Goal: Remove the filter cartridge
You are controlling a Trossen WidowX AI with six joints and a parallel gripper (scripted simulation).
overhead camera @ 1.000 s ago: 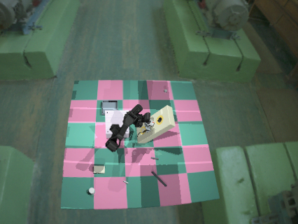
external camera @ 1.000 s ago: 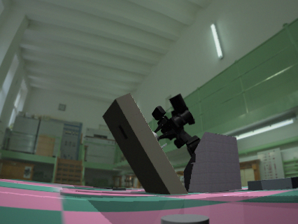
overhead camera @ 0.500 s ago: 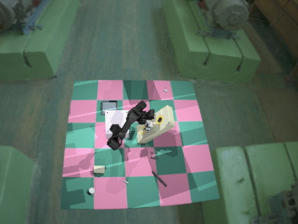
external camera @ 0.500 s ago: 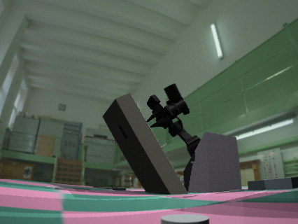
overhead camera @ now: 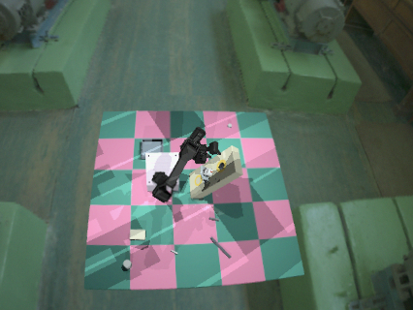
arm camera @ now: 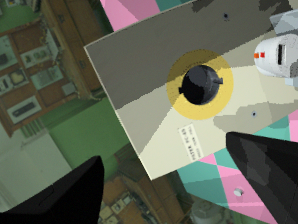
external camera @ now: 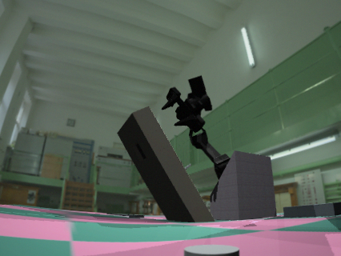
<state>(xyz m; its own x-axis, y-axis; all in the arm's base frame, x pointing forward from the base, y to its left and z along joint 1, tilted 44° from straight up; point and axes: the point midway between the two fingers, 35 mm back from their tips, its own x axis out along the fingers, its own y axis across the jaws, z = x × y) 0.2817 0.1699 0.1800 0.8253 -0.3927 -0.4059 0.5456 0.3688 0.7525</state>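
My gripper tip is now 170 mm above the round white cartridge and 30 mm past it. Round my gripper tip: beige service panel: 190 mm below, 20 mm ahead; square tray: 360 mm behind, 340 mm below, 290 mm to the left; cream block: 450 mm behind, 340 mm below, 320 mm to the right.
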